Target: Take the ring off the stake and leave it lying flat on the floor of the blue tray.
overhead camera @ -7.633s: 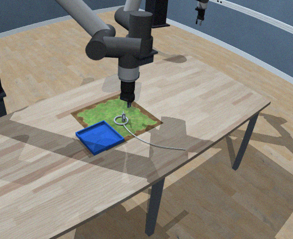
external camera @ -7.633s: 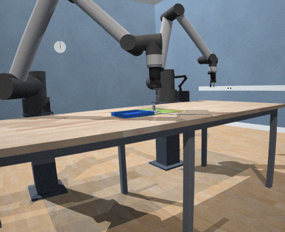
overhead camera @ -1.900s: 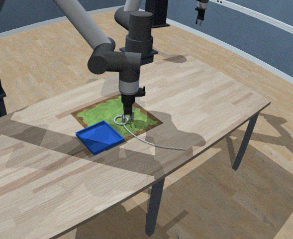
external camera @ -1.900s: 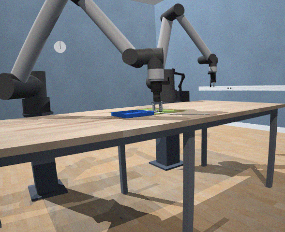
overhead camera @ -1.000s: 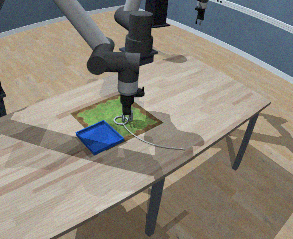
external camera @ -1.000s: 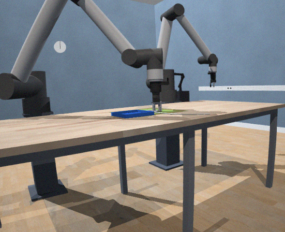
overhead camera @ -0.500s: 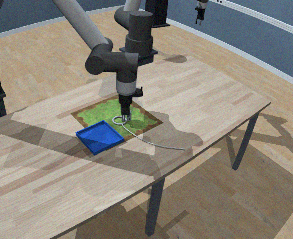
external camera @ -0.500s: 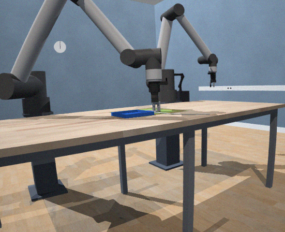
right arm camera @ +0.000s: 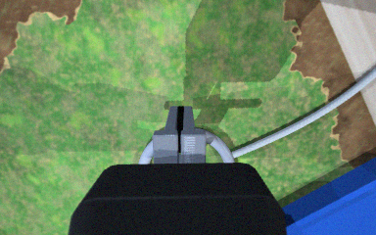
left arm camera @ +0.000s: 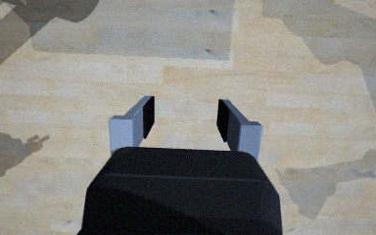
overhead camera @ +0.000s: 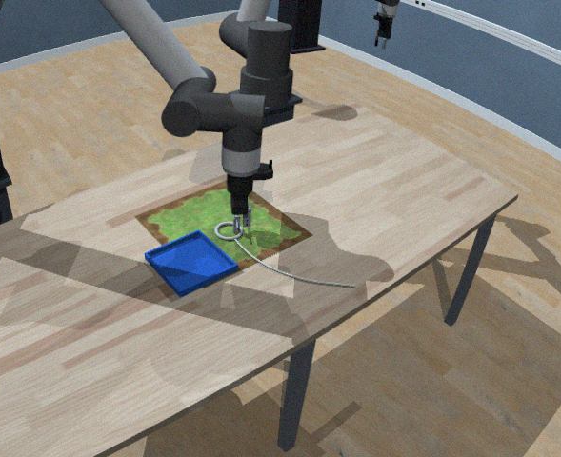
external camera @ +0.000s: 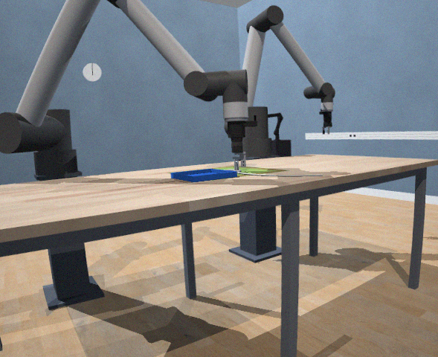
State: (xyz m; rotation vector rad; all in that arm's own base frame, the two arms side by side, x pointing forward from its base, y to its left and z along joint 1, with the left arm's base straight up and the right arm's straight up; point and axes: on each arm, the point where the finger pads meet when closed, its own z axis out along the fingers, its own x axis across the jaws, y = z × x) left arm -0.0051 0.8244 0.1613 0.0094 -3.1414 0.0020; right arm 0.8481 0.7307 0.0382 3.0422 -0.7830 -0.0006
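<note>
Right now the grey stake is 10 mm behind my right hand, 30 mm to the right of it and 10 mm below it. Also, from my right hand: mat (60 mm behind, 50 mm to the right, 50 mm below); grey ring (20 mm behind, 50 mm to the right, 30 mm below); blue tray (50 mm ahead, 220 mm to the right, 30 mm below).
</note>
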